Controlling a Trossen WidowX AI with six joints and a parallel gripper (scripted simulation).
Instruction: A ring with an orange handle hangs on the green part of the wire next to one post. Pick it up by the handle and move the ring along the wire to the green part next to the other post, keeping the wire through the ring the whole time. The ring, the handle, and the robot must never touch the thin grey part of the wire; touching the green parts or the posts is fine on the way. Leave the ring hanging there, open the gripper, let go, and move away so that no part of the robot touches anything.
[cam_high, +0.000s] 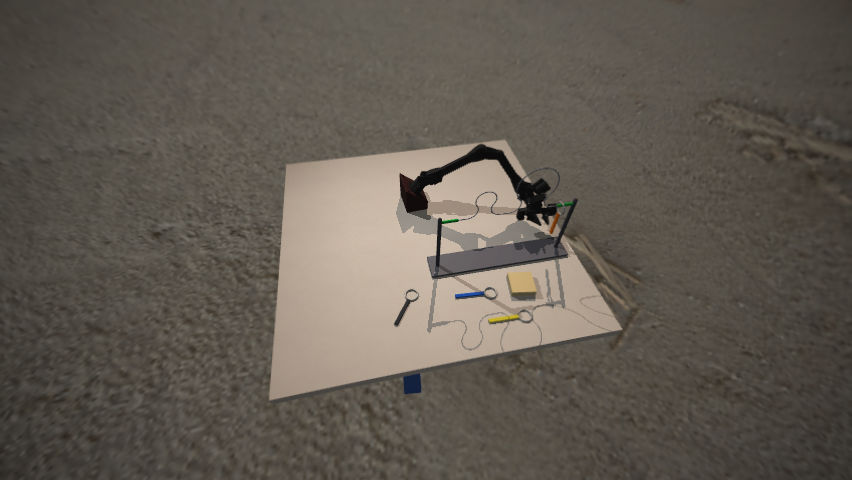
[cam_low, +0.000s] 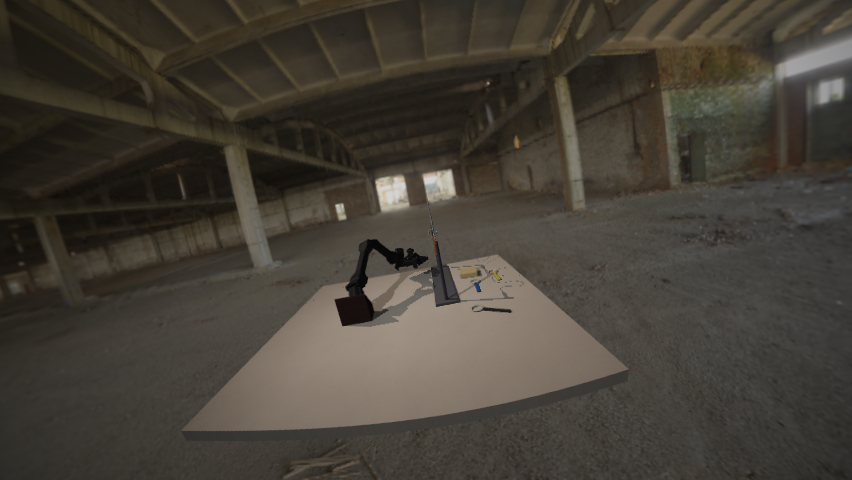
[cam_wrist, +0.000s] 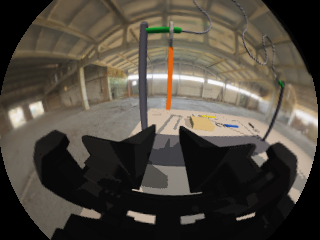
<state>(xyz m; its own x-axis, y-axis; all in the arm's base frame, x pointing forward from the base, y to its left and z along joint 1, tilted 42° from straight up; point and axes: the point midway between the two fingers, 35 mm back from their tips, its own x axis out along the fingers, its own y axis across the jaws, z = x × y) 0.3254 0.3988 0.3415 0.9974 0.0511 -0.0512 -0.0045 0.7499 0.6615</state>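
The orange-handled ring lies 6 cm ahead of my gripper tip and 11 cm above it. The rest, counted from my gripper tip: tan block: 22 cm ahead, 18 cm to the right, 9 cm below; blue-handled ring: 23 cm ahead, 36 cm to the right, 10 cm below; yellow-handled ring: 36 cm ahead, 26 cm to the right, 10 cm below.
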